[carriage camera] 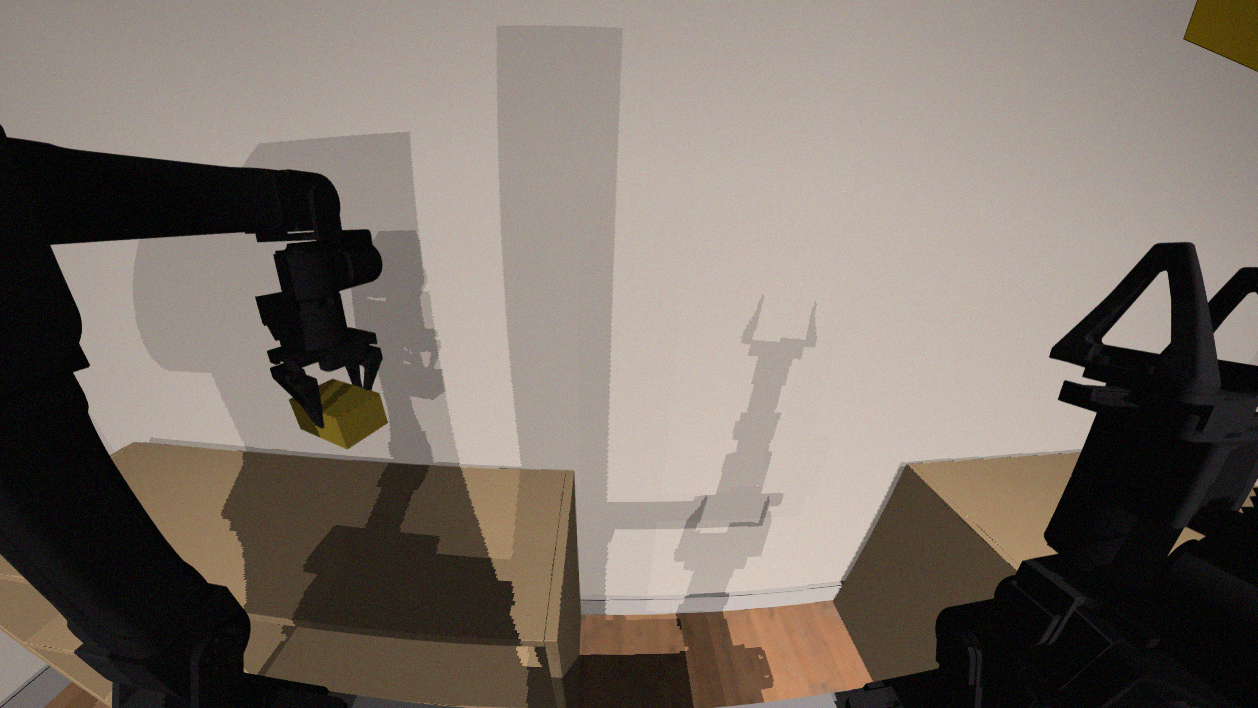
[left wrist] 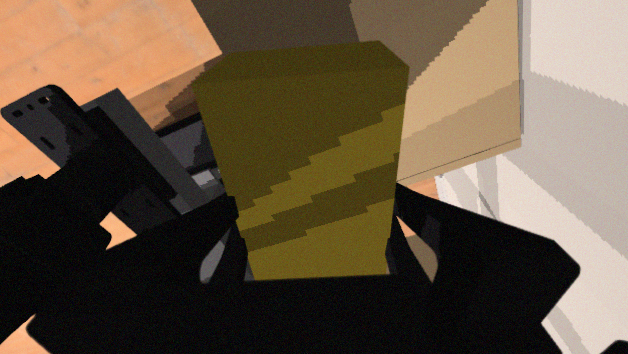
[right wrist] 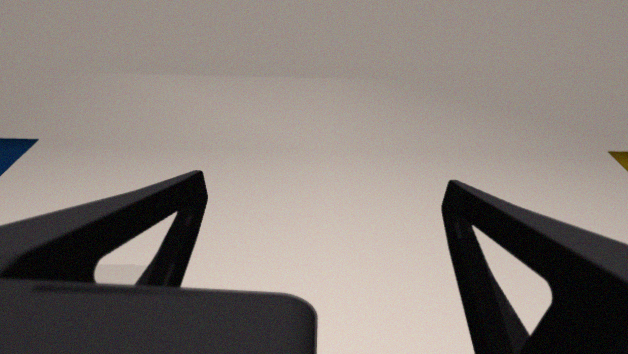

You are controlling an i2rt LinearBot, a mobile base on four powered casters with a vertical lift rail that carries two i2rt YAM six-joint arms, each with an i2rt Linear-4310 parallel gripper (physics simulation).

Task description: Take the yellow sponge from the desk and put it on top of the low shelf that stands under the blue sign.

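Where they show: left gripper, fingertip midpoint: (carriage camera: 344, 415) (left wrist: 313, 189); right gripper, fingertip midpoint: (carriage camera: 1220, 255) (right wrist: 323, 188); left arm's base, link origin: (left wrist: 108, 171).
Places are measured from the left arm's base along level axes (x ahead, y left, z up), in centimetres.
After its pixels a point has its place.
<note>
The yellow sponge (carriage camera: 341, 418) {y -3.1, x 22.9, z 19.8 cm} (left wrist: 320, 150) {y 3.1, x 28.1, z 20.3 cm} is a block held in the air between the fingers of my left gripper (carriage camera: 343, 405) {y -0.1, x 26.5, z 17.7 cm} (left wrist: 313, 189) {y -0.1, x 26.5, z 17.7 cm}, which is shut on it. The low shelf's pale wooden top (carriage camera: 193, 493) {y 56.0, x 36.4, z -12.1 cm} (left wrist: 460, 110) {y -15.9, x 44.7, z -12.1 cm} lies below the sponge, and a gap shows between them in the carriage view. Part of the sponge overlaps the shelf top in the left wrist view. A corner of the blue sign (right wrist: 15, 151) {y 16.2, x 54.7, z 106.1 cm} shows at the left edge of the right wrist view; the sign does not show in the carriage view. My right gripper (carriage camera: 1213, 259) {y -68.5, x 4.3, z 43.6 cm} (right wrist: 323, 188) {y -68.5, x 4.3, z 43.6 cm} is open and empty, pointing up.
The wall (carriage camera: 704, 220) {y -49.7, x 54.8, z 41.4 cm} stands right behind the low shelf. A second wooden shelf (carriage camera: 924, 537) {y -111.4, x 38.7, z -23.9 cm} stands at the right, partly behind my right arm. Wooden floor (carriage camera: 792, 642) {y -91.7, x 41.3, z -73.1 cm} shows between the shelves. A yellow sign (carriage camera: 1232, 30) {y -166.3, x 54.3, z 96.6 cm} (right wrist: 621, 158) {y -153.8, x 54.3, z 108.8 cm} is on the wall at the upper right.
</note>
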